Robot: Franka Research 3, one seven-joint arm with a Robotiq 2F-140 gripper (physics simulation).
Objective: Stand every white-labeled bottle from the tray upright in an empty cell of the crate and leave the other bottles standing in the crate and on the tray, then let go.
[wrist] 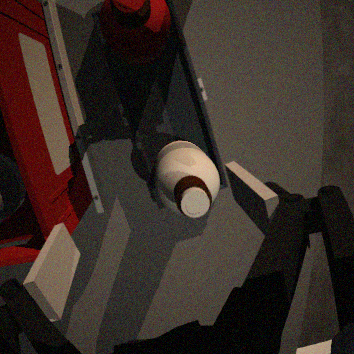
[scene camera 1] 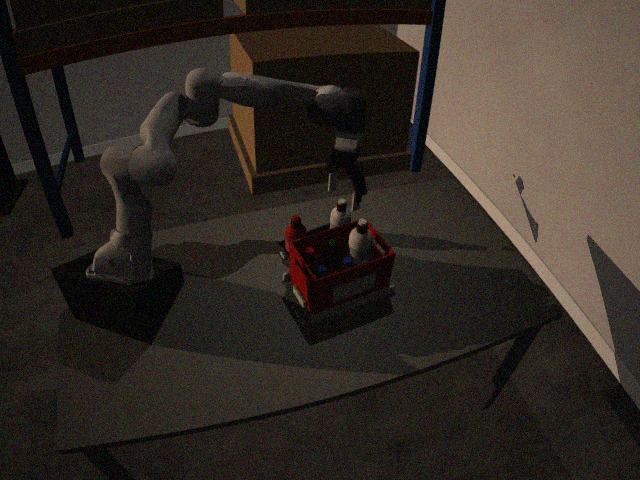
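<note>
My gripper (scene camera 1: 342,193) (wrist: 148,211) is open and empty, pointing down just above the white bottle with a brown neck and pale cap (scene camera 1: 339,218) (wrist: 185,167). That bottle stands upright at the near end of the dark tray (wrist: 187,110) in the wrist view; its cap shows between the spread fingers, nearer the right one. A red bottle (scene camera 1: 294,235) (wrist: 135,30) stands at the tray's other end. The red crate (scene camera 1: 320,297) (wrist: 20,110) stands beside the tray. Another white bottle (scene camera 1: 360,245) stands upright in a crate corner. Much of the crate's inside is dark.
Inside the crate show two blue caps (scene camera 1: 321,268) (scene camera 1: 347,259), a green cap (scene camera 1: 331,241) and a red cap (scene camera 1: 310,250), all low down. A large brown box (scene camera 1: 330,108) and a shelf's blue post (scene camera 1: 426,87) stand behind the table, a pale wall (scene camera 1: 542,103) to the right.
</note>
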